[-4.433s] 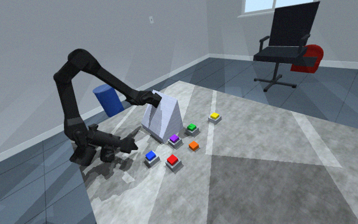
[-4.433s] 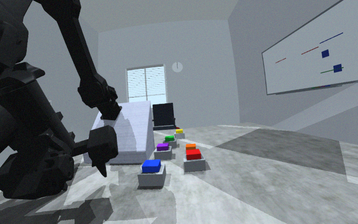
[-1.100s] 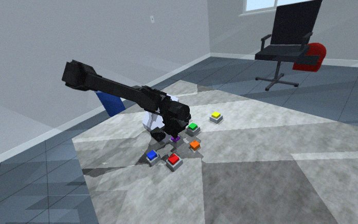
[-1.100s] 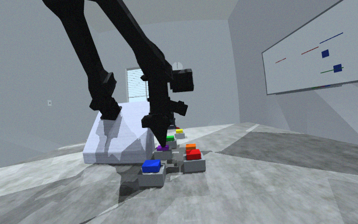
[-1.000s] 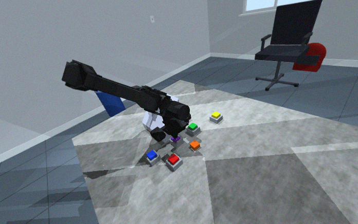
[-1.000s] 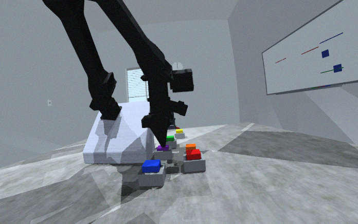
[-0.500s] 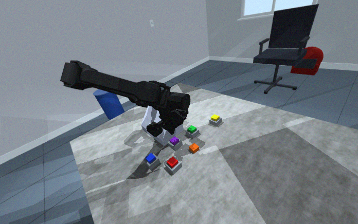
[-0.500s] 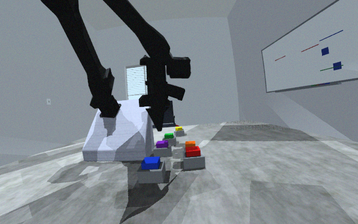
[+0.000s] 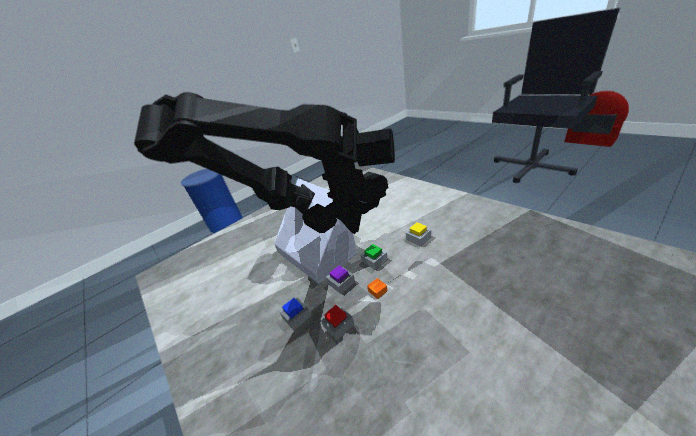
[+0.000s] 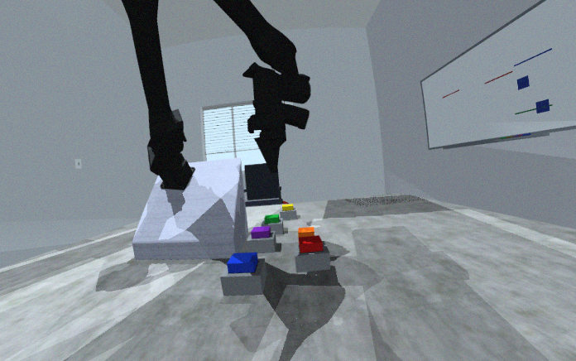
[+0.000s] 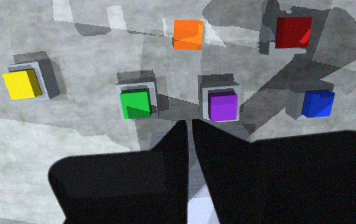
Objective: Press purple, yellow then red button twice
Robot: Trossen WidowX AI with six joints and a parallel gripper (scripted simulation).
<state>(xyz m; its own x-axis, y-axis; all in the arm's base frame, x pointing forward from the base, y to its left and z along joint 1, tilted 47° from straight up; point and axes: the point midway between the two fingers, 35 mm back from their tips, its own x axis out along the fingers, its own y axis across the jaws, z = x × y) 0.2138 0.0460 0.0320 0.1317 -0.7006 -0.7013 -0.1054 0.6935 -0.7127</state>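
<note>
Now: the yellow button 190 mm to the left of my gripper tip and 110 mm below it. From my gripper tip the other things lie so: green button (110 mm below, 50 mm to the left, 20 mm behind); purple button (110 mm below, 50 mm to the right, 30 mm behind); orange block (130 mm below, 60 mm ahead, 10 mm to the right).
</note>
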